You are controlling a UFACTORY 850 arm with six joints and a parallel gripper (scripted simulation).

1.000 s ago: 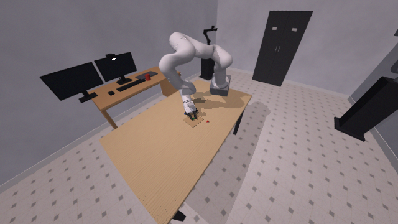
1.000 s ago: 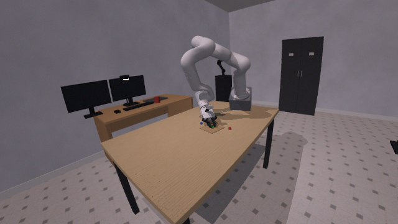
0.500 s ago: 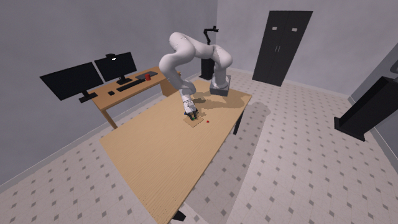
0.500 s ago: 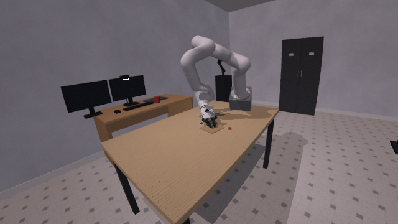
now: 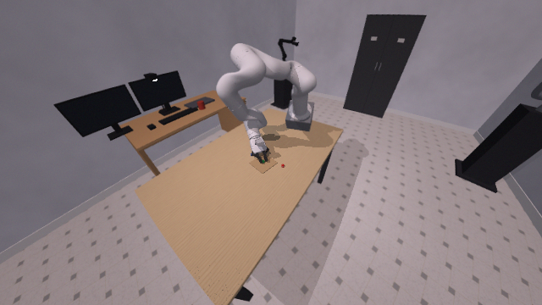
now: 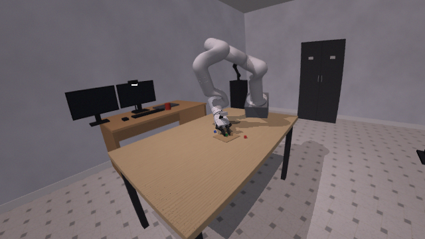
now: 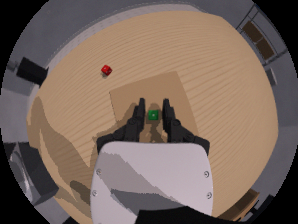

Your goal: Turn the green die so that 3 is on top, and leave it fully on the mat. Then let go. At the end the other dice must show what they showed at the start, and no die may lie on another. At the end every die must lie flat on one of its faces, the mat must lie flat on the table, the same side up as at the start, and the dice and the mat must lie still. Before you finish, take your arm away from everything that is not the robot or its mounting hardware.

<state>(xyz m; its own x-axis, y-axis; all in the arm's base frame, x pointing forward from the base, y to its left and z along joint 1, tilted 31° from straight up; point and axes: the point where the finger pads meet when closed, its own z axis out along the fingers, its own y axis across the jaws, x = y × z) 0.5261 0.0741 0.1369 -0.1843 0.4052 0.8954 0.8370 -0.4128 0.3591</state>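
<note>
The green die is 2 cm below my hand. Round my hand: red die: 12 cm to the left, 7 cm behind, 2 cm below; tan mat: 3 cm below; blue die: 12 cm to the right, 2 cm below, 1 cm ahead.
</note>
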